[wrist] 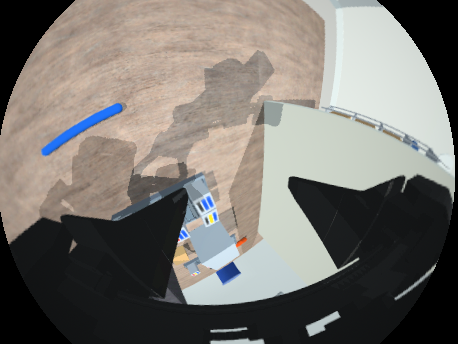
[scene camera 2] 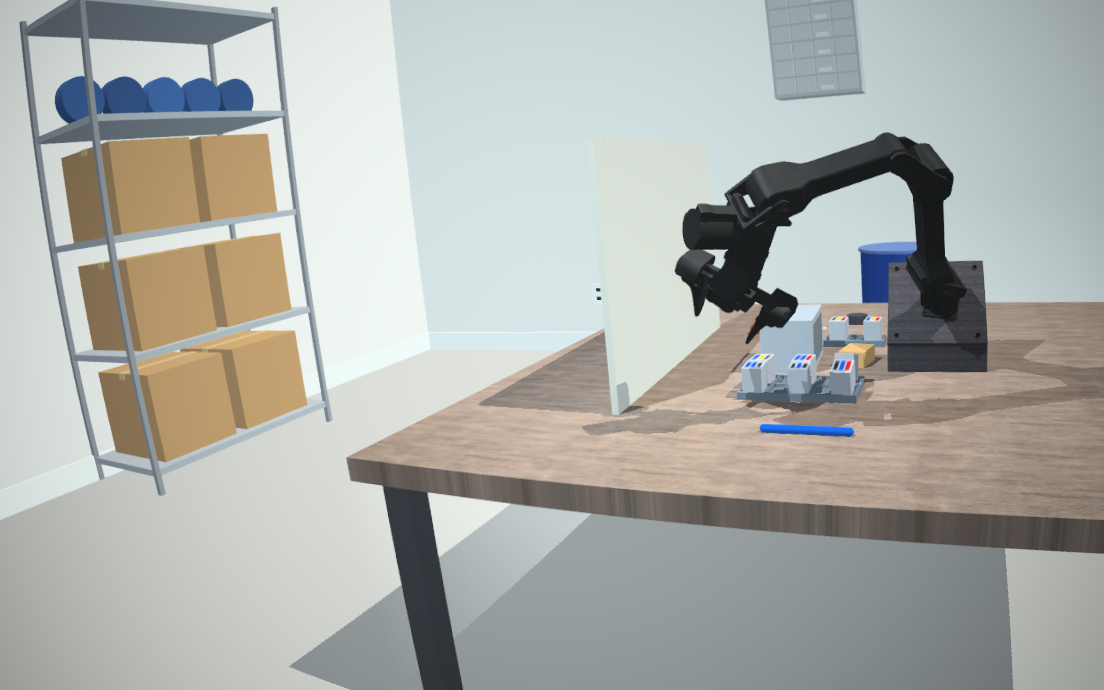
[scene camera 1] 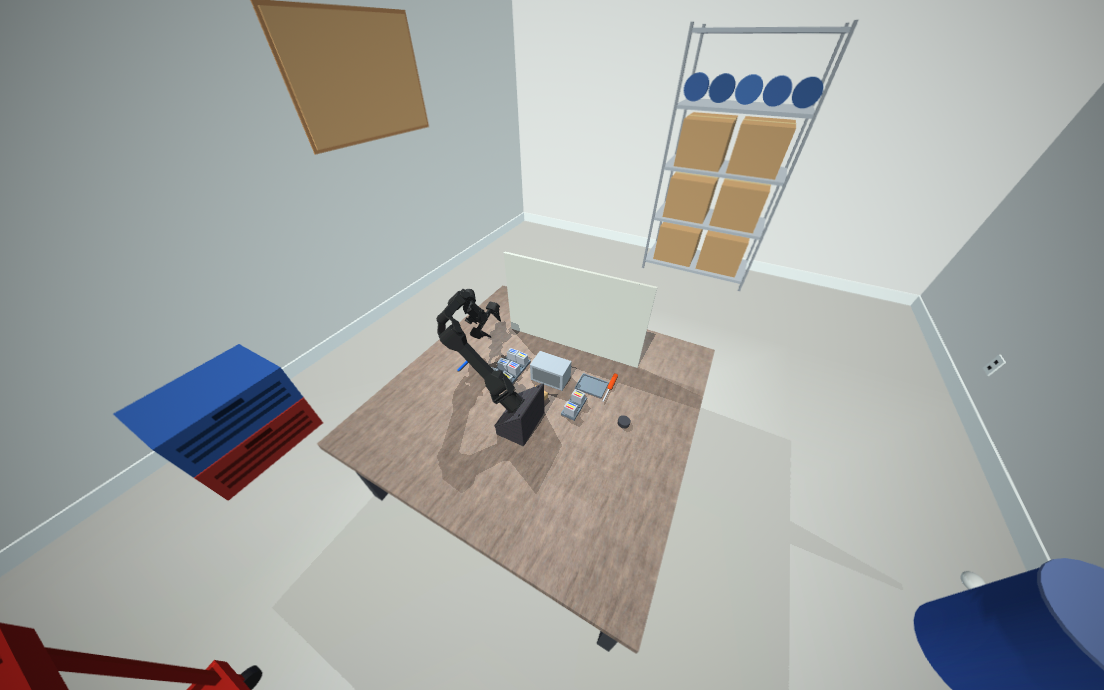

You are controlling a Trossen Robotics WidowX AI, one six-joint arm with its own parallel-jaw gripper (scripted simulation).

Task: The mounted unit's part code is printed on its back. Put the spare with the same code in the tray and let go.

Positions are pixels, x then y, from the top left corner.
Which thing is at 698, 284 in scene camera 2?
My gripper.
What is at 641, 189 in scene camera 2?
A pale upright panel.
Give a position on a blue pen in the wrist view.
106, 112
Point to a pale upright panel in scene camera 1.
607, 316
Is my gripper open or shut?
Open.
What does my gripper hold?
Nothing.
